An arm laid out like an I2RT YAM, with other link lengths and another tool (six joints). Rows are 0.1 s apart.
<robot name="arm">
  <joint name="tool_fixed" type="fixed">
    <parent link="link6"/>
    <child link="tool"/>
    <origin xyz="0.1 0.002 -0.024" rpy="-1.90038 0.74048 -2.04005"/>
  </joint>
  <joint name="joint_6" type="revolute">
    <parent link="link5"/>
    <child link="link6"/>
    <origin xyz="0.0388 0 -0.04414" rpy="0 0 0"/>
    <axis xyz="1 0 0"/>
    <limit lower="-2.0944" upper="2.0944"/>
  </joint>
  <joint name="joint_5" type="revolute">
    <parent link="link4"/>
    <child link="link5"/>
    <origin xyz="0.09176 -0.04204 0.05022" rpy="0 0 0"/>
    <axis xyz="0 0 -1"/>
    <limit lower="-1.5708" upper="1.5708"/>
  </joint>
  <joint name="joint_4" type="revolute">
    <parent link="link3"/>
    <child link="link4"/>
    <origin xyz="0.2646 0.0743 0.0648" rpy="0 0 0"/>
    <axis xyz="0 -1 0"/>
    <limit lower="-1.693" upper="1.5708"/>
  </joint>
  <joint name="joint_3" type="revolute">
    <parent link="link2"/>
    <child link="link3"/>
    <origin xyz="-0.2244 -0.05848 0" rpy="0 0 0"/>
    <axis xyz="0 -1 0"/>
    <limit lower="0" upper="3.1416"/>
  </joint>
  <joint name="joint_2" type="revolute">
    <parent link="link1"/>
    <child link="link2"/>
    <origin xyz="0.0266 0.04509 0.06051" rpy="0 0 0"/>
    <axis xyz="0 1 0"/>
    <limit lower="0" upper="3.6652"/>
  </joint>
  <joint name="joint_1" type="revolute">
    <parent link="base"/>
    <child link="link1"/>
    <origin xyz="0 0 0.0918" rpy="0 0 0"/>
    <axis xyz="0 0 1"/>
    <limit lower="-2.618" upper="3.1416"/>
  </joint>
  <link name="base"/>
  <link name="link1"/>
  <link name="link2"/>
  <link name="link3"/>
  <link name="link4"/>
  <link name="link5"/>
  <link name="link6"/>
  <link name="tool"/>
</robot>
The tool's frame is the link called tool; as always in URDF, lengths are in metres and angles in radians.
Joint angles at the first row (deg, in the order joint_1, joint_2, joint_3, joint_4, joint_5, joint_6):
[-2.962, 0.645, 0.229, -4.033, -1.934, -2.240]
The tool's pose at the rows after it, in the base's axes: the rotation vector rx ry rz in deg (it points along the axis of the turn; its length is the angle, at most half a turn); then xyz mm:
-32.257 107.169 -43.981 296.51 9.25 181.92
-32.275 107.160 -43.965 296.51 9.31 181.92
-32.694 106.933 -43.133 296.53 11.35 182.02
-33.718 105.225 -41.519 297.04 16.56 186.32
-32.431 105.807 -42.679 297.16 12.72 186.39
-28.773 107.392 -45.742 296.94 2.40 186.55
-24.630 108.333 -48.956 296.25 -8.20 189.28
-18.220 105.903 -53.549 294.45 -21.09 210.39
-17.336 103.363 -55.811 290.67 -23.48 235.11
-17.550 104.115 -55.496 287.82 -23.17 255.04
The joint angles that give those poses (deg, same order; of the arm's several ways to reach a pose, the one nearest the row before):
[-2.963, 0.646, 0.231, -4.033, -1.914, -2.241]
[-2.961, 0.645, 0.230, -4.033, -1.934, -2.240]
[-2.939, 0.647, 0.230, -4.009, -2.676, -1.934]
[-2.918, 0.648, 0.229, -2.936, -4.733, -1.562]
[-2.941, 0.648, 0.230, -2.914, -3.203, -1.606]
[-2.941, 0.644, 0.230, -2.875, 1.059, -1.606]
[-2.938, 0.649, 0.230, -2.193, 5.455, -1.607]
[-2.918, 0.650, 1.018, 1.392, 10.787, -2.262]
[-2.916, 1.062, 4.141, 1.369, 11.575, -3.989]
[-2.918, 4.228, 9.650, -1.740, 11.552, -3.705]

